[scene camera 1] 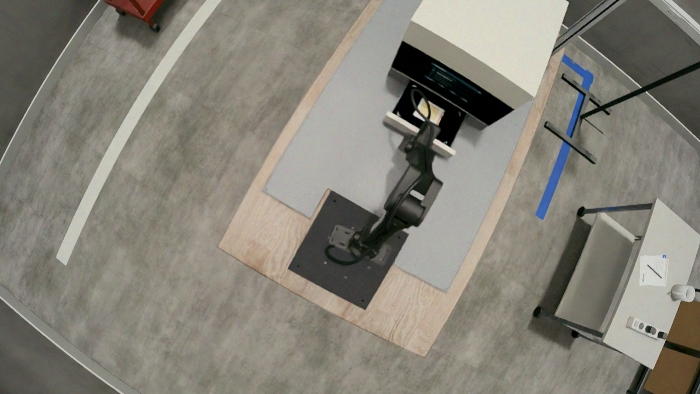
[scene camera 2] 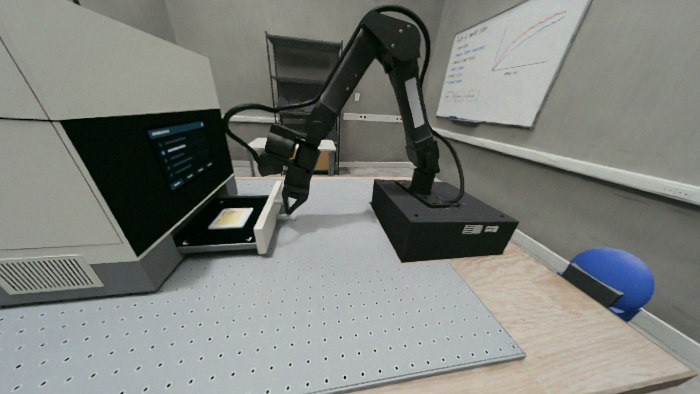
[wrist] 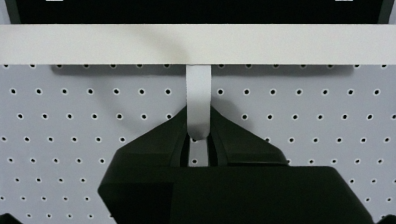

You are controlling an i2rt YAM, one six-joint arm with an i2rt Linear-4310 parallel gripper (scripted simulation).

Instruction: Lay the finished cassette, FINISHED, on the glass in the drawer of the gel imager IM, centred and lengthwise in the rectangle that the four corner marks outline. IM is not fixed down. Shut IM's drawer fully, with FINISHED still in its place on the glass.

Scene:
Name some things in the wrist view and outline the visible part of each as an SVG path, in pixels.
My gripper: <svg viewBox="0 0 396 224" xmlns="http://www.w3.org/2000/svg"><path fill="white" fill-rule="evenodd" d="M0 215L0 224L23 224L10 213ZM97 189L98 195L116 224L396 224L396 215L392 214L386 215L375 223L372 215L336 168L331 166L289 166L281 149L225 118L212 105L210 105L210 133L206 137L208 166L189 167L191 137L187 132L186 105L173 118L117 149Z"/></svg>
A gel imager IM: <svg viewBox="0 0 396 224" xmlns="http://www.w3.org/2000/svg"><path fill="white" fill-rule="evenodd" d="M0 0L0 8L5 25L0 25L0 64L186 64L187 132L194 140L203 140L210 133L211 64L396 64L396 25L394 25L396 20L396 0Z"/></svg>

